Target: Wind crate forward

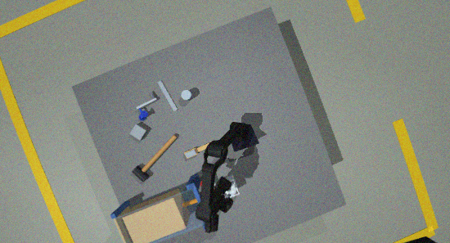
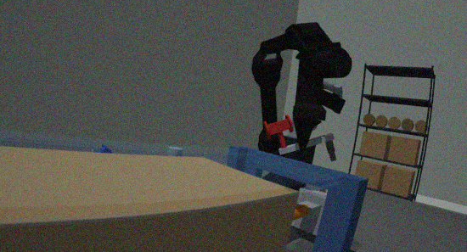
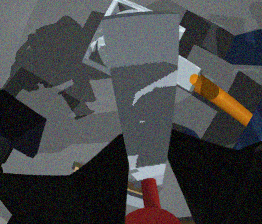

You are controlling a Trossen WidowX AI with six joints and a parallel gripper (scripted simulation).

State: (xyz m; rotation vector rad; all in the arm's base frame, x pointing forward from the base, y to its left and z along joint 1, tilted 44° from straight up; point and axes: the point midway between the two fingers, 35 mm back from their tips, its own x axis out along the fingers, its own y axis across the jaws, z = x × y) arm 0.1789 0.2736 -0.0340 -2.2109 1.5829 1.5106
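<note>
My gripper tip is now 40 mm to the left of the red knob, 40 mm short of it and 30 mm below it. Also, from my gripper tip: blue steel frame 110 mm ahead, 80 mm to the left, 70 mm below; then winch handle 20 mm above, 10 mm ahead; then winch 140 mm below, 60 mm behind, 40 mm to the left.
</note>
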